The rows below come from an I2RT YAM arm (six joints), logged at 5 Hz.
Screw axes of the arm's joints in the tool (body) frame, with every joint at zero. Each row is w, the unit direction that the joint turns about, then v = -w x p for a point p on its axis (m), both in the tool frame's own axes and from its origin. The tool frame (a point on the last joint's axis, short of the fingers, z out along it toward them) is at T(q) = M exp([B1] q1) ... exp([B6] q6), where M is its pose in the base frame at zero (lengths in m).
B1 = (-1, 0, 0, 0, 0.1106, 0)
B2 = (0, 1, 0, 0.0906, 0, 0.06)
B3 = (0, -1, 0, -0.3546, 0, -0.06)
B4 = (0, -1, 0, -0.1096, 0, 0)
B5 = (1, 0, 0, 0, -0.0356, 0)
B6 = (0, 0, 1, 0, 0, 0)
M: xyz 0.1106 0 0.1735 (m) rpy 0 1.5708 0 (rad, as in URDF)
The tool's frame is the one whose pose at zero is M.
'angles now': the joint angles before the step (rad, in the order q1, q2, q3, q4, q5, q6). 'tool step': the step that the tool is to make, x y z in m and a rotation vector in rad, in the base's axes. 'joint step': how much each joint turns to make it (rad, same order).
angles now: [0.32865, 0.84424, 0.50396, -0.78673, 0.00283, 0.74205]
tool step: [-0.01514, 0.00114, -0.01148, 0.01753, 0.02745, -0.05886]
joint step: [0.05275, -0.06135, -0.05891, -0.02374, 0.02328, 0.11222]
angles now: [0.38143, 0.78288, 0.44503, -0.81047, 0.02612, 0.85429]
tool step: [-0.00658, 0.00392, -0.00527, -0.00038, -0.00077, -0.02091]
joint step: [0.05846, -0.02280, -0.02634, 0.00101, 0.03306, 0.07222]
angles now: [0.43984, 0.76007, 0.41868, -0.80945, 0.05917, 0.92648]
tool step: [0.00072, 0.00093, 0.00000, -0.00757, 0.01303, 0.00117]
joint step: [0.00504, 0.01529, 0.00635, -0.00626, 0.00271, 0.00304]
